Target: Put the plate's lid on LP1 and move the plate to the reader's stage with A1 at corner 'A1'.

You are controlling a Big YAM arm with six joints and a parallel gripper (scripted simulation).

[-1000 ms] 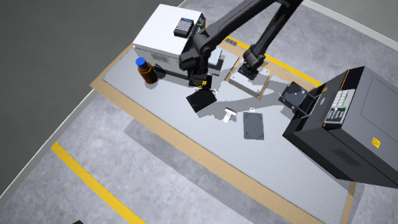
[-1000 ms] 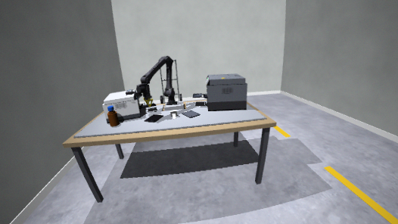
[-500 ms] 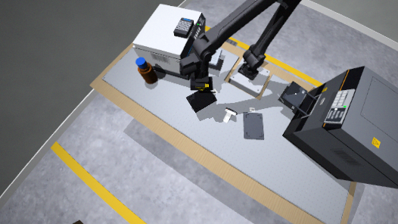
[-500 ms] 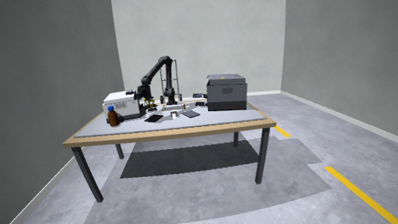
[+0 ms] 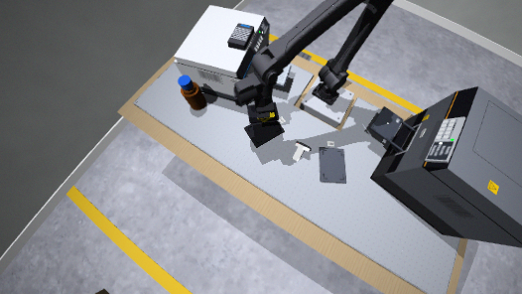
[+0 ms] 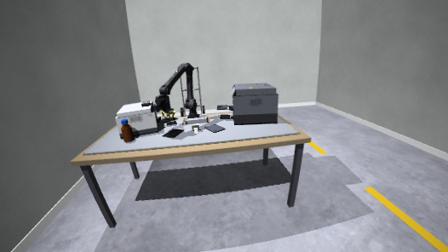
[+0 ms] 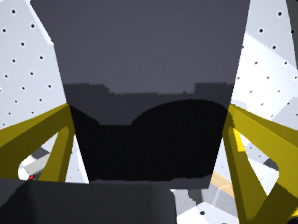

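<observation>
The black bench pad is 12 cm below my hand, 2 cm to the left of it and 2 cm ahead of it. From my hand the other things lie so: white well plate 25 cm behind, 9 cm to the right, 4 cm below; brown capped bottle 34 cm to the right, 11 cm ahead, 1 cm below; glossy lid right at my hand.
</observation>
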